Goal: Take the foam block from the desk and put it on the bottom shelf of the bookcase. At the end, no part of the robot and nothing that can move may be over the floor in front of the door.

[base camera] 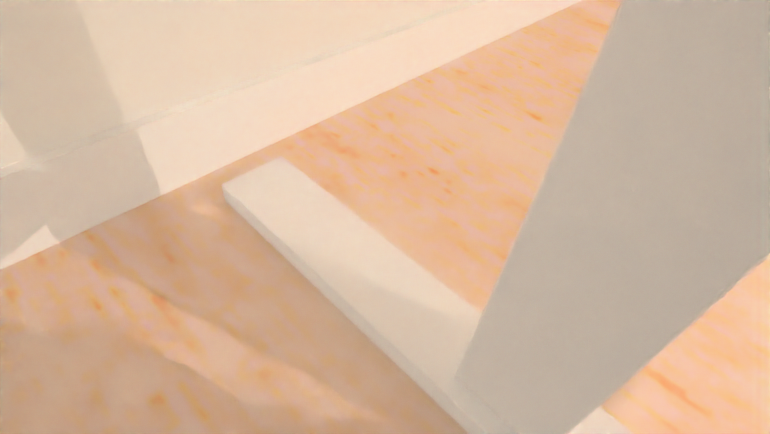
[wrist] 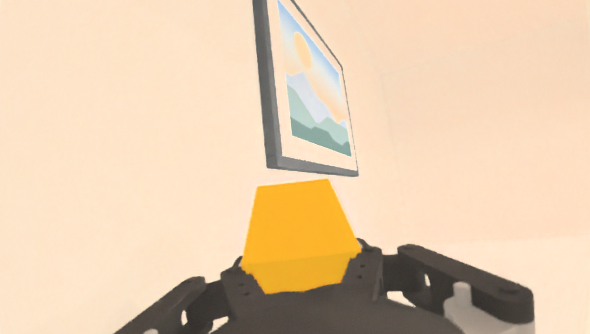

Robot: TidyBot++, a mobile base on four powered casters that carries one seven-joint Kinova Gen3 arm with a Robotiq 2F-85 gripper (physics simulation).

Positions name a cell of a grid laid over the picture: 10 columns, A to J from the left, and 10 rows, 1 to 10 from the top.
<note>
In view: my gripper (wrist: F8), an orange foam block (wrist: F8), a white desk (base camera: I6) and a framed landscape picture (wrist: F4).
The base camera view does not show the orange foam block: it is out of frame.
</note>
